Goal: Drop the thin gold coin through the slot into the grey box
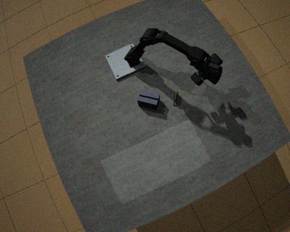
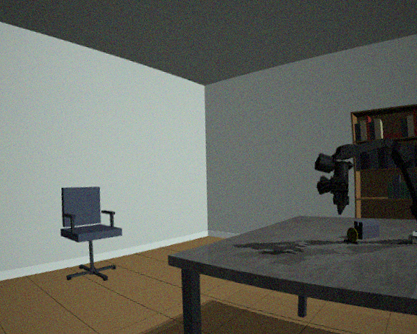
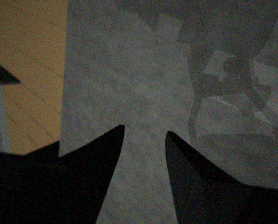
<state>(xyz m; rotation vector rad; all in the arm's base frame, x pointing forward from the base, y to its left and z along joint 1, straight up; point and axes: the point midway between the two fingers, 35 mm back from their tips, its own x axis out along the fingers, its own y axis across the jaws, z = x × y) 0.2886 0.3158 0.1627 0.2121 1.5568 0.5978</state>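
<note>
My gripper tip is now 10 mm short of the gold coin, 210 mm to the left of it and 120 mm above it.
</note>
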